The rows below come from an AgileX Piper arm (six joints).
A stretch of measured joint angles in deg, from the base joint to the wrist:
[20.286 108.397 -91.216 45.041 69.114 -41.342]
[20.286 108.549 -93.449 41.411 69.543 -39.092]
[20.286 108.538 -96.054 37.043 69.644 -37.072]
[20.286 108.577 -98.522 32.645 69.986 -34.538]
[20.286 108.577 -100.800 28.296 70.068 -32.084]
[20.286 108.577 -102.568 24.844 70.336 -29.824]
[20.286 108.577 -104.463 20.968 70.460 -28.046]
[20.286 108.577 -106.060 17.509 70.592 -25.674]
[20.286 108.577 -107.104 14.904 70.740 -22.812]
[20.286 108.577 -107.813 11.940 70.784 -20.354]
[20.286 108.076 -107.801 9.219 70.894 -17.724]
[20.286 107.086 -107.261 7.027 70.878 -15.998]
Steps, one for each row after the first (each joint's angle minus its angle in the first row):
[0.000 0.152 -2.233 -3.630 0.429 2.250]
[0.000 0.141 -4.838 -7.998 0.530 4.270]
[0.000 0.180 -7.306 -12.396 0.872 6.804]
[0.000 0.180 -9.584 -16.745 0.954 9.258]
[0.000 0.180 -11.352 -20.197 1.222 11.518]
[0.000 0.180 -13.247 -24.073 1.346 13.296]
[0.000 0.180 -14.844 -27.532 1.478 15.668]
[0.000 0.180 -15.888 -30.137 1.626 18.530]
[0.000 0.180 -16.597 -33.101 1.670 20.988]
[0.000 -0.321 -16.585 -35.822 1.780 23.618]
[0.000 -1.311 -16.045 -38.014 1.764 25.344]

